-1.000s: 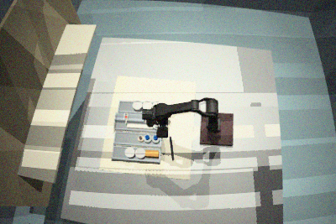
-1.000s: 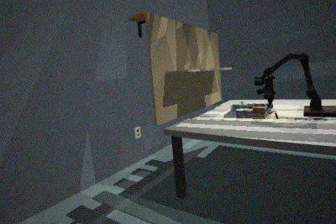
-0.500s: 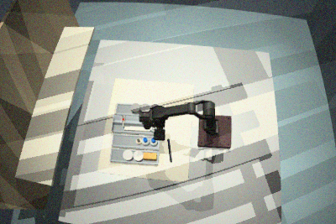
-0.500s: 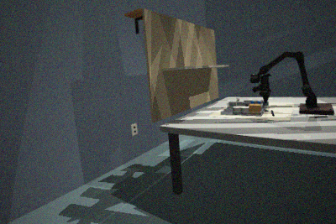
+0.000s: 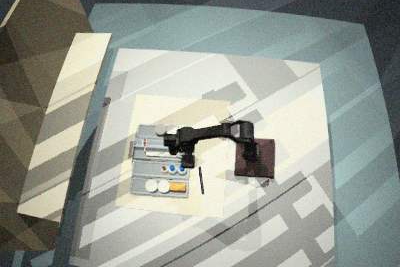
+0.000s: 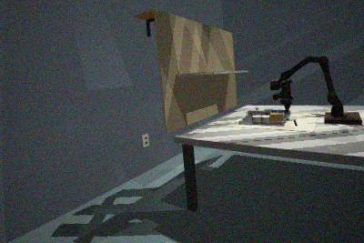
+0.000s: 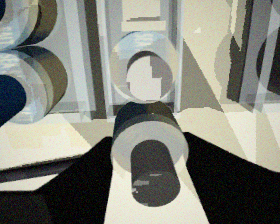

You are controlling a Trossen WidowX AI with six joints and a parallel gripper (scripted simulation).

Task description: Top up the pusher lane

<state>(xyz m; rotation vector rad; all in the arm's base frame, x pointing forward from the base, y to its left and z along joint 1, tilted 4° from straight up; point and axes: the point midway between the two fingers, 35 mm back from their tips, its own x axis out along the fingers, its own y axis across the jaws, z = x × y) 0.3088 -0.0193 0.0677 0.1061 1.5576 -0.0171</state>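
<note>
Now: the black pen 5 cm behind my gripper tip, 12 cm to the left of it and 5 cm below it. Round my gripper tip: red mark (22 cm ahead, 6 cm to the right, 1 cm above); sprung lane (17 cm ahead, 4 cm to the right, 4 cm below).
</note>
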